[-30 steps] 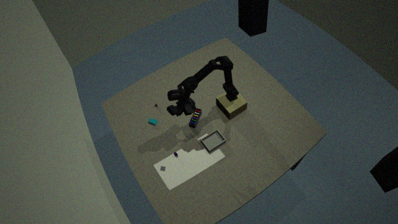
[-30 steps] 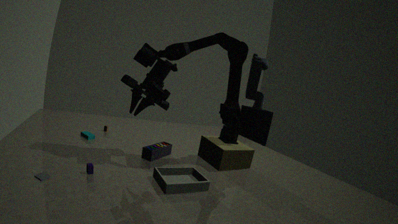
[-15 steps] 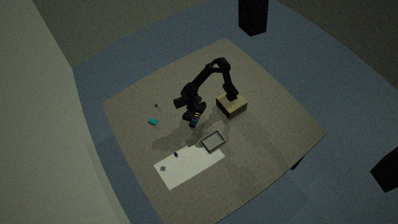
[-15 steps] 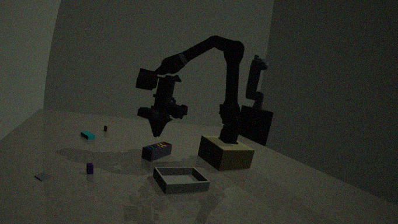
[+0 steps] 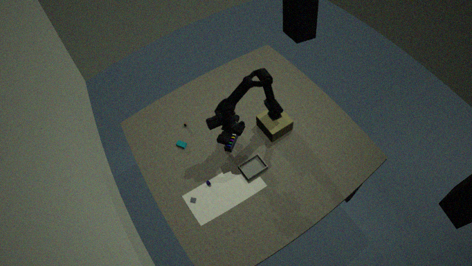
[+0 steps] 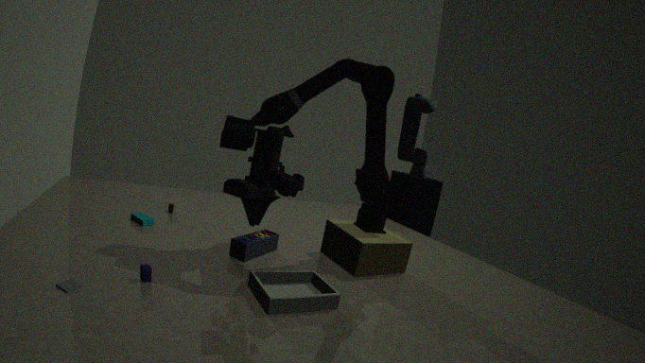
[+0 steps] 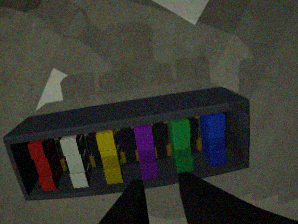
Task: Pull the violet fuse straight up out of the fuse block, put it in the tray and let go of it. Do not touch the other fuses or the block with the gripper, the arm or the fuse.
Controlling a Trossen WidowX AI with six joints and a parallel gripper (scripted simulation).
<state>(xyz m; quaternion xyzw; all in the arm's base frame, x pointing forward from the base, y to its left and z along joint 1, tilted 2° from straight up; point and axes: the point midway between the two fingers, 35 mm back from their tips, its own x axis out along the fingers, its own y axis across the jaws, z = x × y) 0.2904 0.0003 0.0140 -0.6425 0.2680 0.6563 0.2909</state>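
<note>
My gripper tip is 4 cm above the violet fuse. From my gripper tip the other things lie so: teal block 27 cm ahead, 14 cm to the right, 6 cm below; flat grey square 34 cm ahead, 23 cm to the left, 7 cm below; grey tray 20 cm to the left, 6 cm below, 4 cm behind.
</note>
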